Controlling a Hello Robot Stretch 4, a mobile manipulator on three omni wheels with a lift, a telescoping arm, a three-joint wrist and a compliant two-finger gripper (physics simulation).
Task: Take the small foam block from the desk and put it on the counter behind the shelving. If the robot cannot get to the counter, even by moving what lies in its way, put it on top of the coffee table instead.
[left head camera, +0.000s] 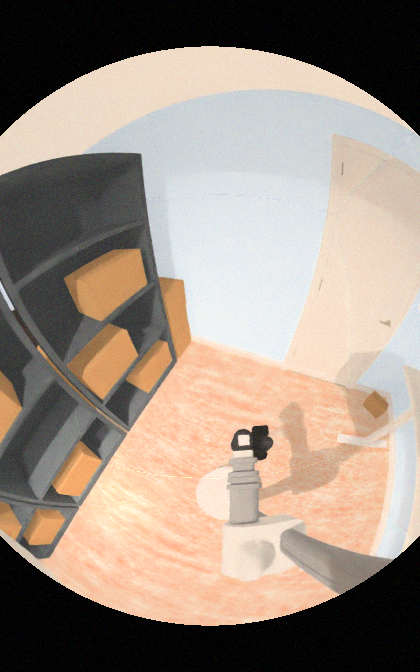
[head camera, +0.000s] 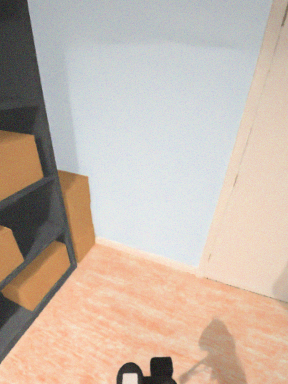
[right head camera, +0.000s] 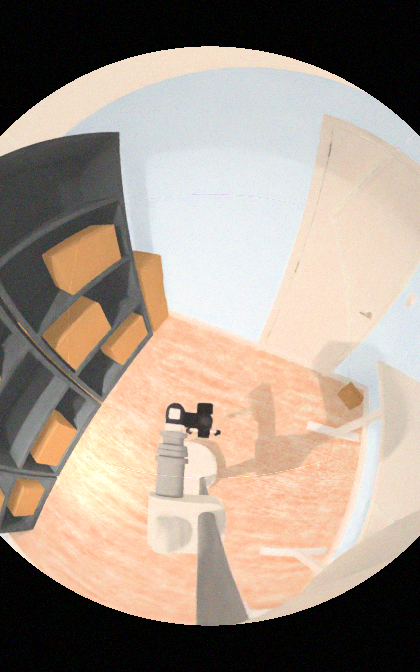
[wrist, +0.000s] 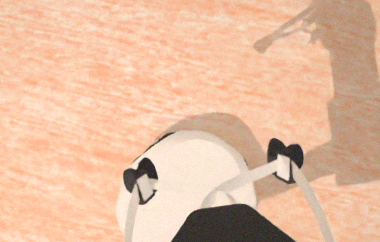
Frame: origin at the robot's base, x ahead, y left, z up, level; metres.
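Where they show: gripper, between the fingertips: [wrist: 210,162].
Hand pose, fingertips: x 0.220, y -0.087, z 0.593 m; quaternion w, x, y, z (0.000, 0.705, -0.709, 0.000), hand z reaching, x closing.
After its pixels a point has its place.
My gripper [right head camera: 203,432] [wrist: 210,162] {x 0.220, y -0.087, z 0.593 m} is open and empty, its two black fingertips wide apart above my own round white base in the wrist view. The small foam block does not show, nor does a counter behind the shelving. Dark grey shelving [head camera: 45,150] {x 1.267, y 0.549, z 1.121 m} [left head camera: 112,165] [right head camera: 90,145] stands along the left. A pale table top [right head camera: 400,425] with white T-shaped feet lies at the right edge of the right head view; it may be the desk. I cannot identify the coffee table.
A tall cardboard box [head camera: 80,220] {x 1.440, y 0.456, z 0.418 m} [left head camera: 175,315] [right head camera: 151,290] stands against the shelving's far end, by the blue wall. A door [head camera: 255,200] {x 1.101, y -0.823, z 0.878 m} [left head camera: 370,250] [right head camera: 345,240] is shut ahead right. A brown box [left head camera: 375,404] [right head camera: 350,395] is on the floor beside a white table foot [left head camera: 360,440] [right head camera: 332,431].
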